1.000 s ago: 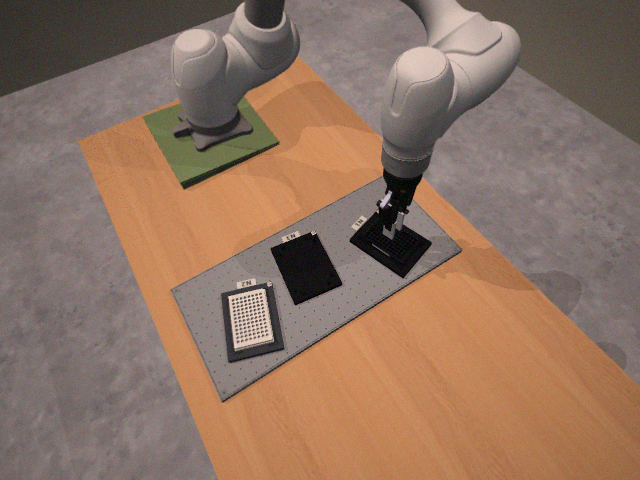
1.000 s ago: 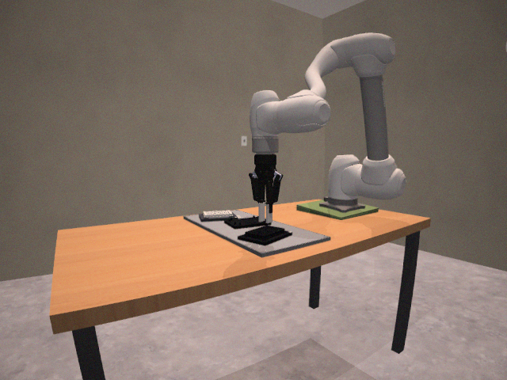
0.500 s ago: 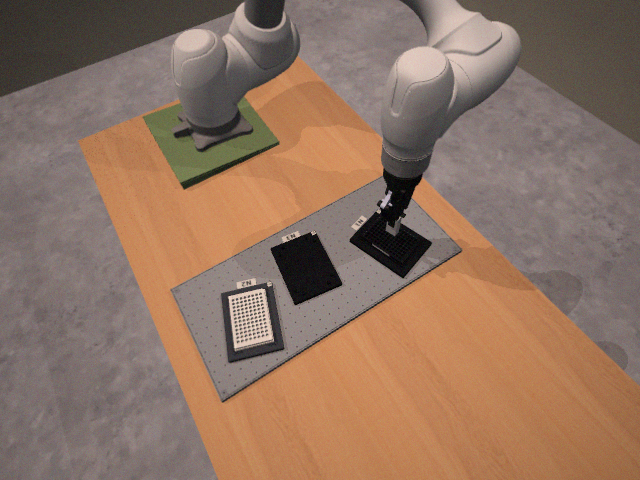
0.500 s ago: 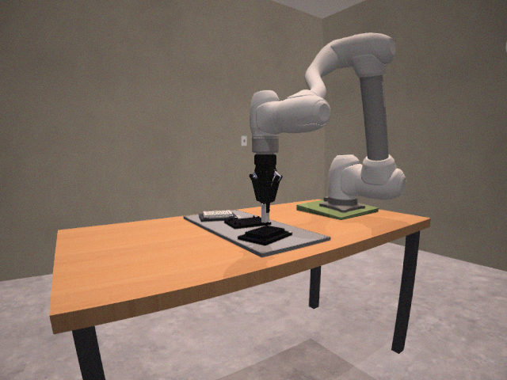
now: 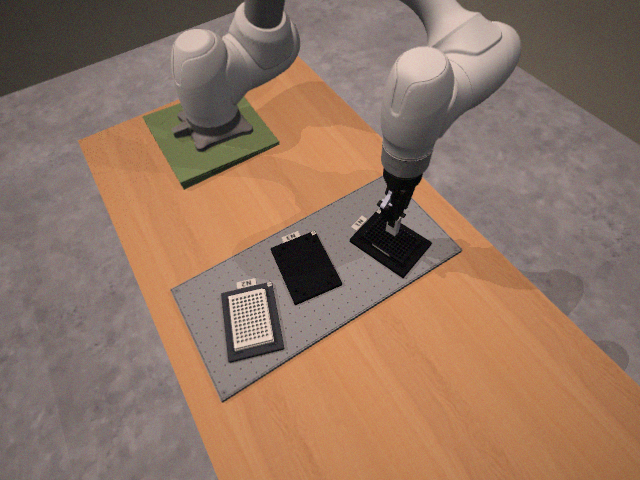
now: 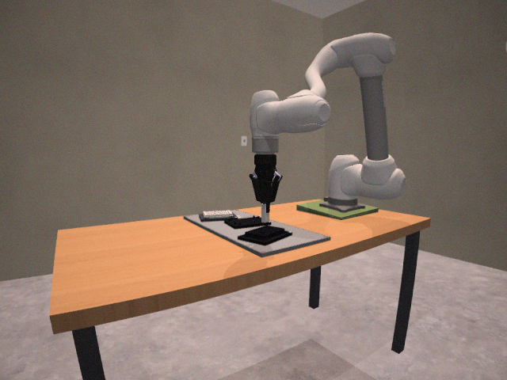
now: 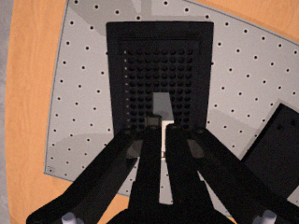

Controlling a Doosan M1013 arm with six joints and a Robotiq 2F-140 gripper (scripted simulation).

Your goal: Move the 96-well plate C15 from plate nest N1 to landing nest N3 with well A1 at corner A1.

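My gripper is now 7 cm above the black 96-well plate C15. The rest, counted from my hand: black plate nest N1: 8 cm below; then black landing nest N3: 21 cm to the right, 8 cm below, 5 cm behind; then N1 label: 9 cm below, 9 cm behind, 3 cm to the right.
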